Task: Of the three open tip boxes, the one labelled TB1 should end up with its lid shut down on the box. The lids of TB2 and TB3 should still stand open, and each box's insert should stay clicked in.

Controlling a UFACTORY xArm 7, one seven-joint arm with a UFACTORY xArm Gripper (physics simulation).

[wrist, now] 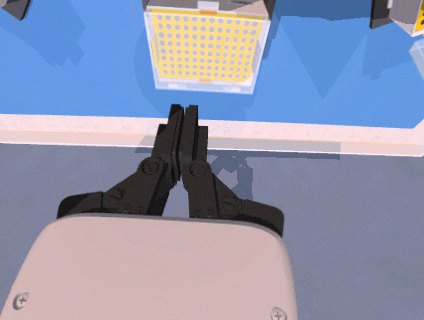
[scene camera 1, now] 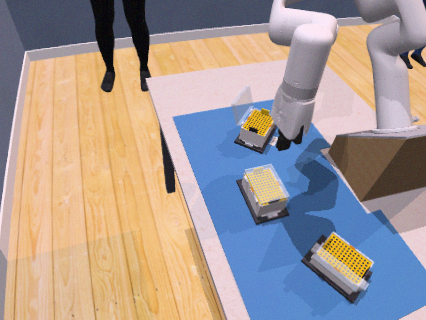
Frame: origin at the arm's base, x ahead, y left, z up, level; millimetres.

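Seen in the pictures: gripper, fingertip midpoint: [wrist: 186,120] [scene camera 1: 282,148]; arm's base, origin of the base link: [scene camera 1: 394,130].
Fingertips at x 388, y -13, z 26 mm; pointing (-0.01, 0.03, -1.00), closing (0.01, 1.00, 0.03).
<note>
Offsets run from my fingertips to a thing's middle. "spot": to the spot under its first point. Level surfaces: height alone.
TB1, the middle box @(11 mm left, 12 mm ahead, 159 mm down) [scene camera 1: 265,195] [wrist: 205,47], has its clear lid down level over the yellow insert; its label is not readable here. My gripper [scene camera 1: 291,144] [wrist: 186,120] is shut and empty, raised clear of the box. The back box @(243 mm right, 77 mm back, 133 mm down) [scene camera 1: 257,125] has its clear lid @(spot: 298 mm right, 33 mm back, 104 mm down) [scene camera 1: 242,106] standing open. The front right box @(spot: 295 mm left, 6 mm ahead, 46 mm down) [scene camera 1: 340,262] has a clear lid standing open on its near side, with part of the yellow insert seen through it. Both inserts sit in their boxes. I cannot tell which of these two is TB2 or TB3.
The boxes stand on dark bases on a blue mat @(198 mm down) [scene camera 1: 220,150] [wrist: 105,97] on the pale table @(200 mm down) [scene camera 1: 200,87]. A brown block [scene camera 1: 385,160] stands at the right, near a second arm section [scene camera 1: 392,85]. In the wrist view, part of another box @(spot: 226 mm left, 20 mm back, 159 mm down) [wrist: 404,12] shows at the upper right.
</note>
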